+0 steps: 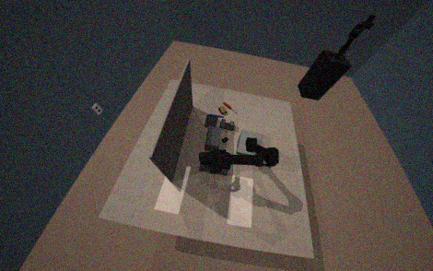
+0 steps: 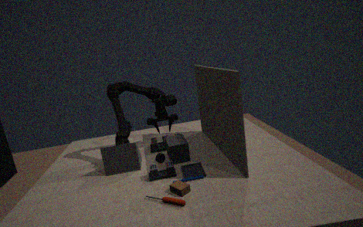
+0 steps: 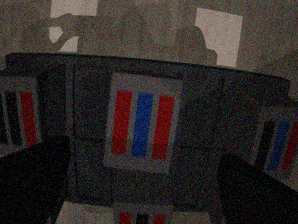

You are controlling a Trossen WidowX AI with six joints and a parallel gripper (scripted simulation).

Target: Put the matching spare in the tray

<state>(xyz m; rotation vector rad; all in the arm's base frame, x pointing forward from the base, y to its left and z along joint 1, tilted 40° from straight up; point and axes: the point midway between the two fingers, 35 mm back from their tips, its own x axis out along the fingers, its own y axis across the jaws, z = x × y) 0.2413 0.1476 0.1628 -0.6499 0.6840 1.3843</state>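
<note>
The dark spare block is 40 mm below my gripper tip. The rest, counted from my gripper tip: dark mounted unit 40 mm ahead, 210 mm to the right, 30 mm below; tray 80 mm ahead, 420 mm to the right, 80 mm below; tall grey panel 270 mm ahead, 220 mm to the right, 140 mm above.
</note>
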